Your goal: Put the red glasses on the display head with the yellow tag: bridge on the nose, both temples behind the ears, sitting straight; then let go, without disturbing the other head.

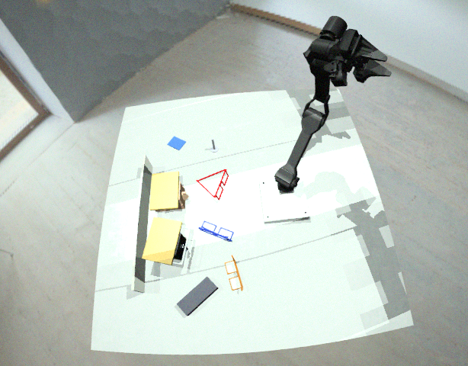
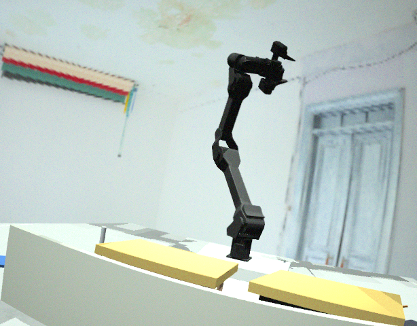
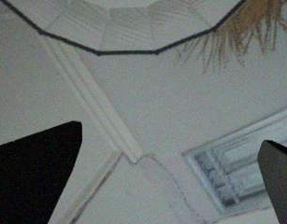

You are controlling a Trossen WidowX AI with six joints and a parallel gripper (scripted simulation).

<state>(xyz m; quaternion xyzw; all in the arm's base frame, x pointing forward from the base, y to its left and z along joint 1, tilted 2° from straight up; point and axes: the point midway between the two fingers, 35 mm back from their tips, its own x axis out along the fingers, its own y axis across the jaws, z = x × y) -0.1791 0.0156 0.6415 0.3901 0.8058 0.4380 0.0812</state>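
My gripper tip is now 670 mm above the grey stand, 490 mm short of it and 300 mm to the left of it. Round my gripper tip: dark slab: 680 mm below, 560 mm ahead, 390 mm to the left; then black display head: 660 mm ahead, 640 mm below, 190 mm to the left; then panel: 790 mm ahead, 640 mm below, 80 mm to the left.
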